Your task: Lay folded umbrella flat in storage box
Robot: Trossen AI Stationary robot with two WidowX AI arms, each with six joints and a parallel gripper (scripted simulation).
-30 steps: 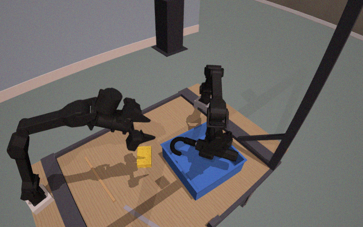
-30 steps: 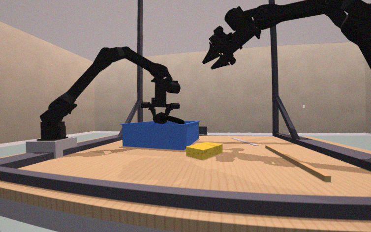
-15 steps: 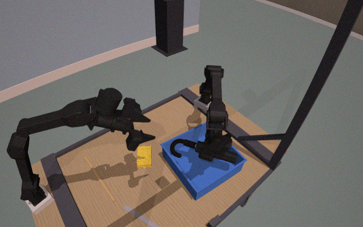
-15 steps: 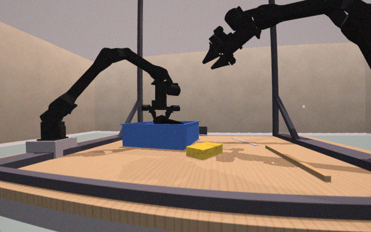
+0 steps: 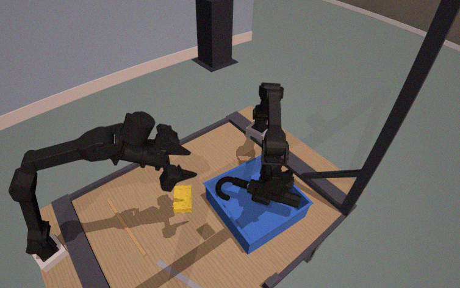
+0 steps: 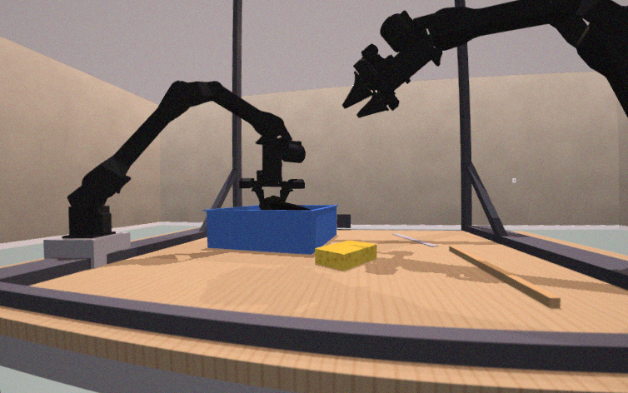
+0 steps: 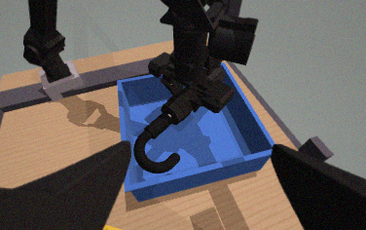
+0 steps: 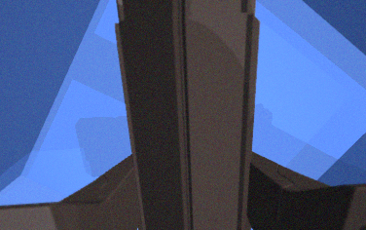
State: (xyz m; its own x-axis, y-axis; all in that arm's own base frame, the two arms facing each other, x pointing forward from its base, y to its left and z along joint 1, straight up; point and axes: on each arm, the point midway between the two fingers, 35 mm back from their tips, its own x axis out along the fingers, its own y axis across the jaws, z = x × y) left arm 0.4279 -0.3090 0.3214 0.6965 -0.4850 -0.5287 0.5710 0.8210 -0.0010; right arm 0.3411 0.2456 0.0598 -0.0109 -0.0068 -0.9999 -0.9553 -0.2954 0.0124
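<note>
The blue storage box lies 10 mm ahead of my right hand, 30 mm to the left of it and 60 mm below it. The rest, counted from my right hand: thin wooden stick: 250 mm ahead, 470 mm to the left, 110 mm below; then black folded umbrella: 10 mm ahead, 30 mm to the left, 20 mm below; then grey strip: 40 mm behind, 400 mm to the left, 110 mm below.
</note>
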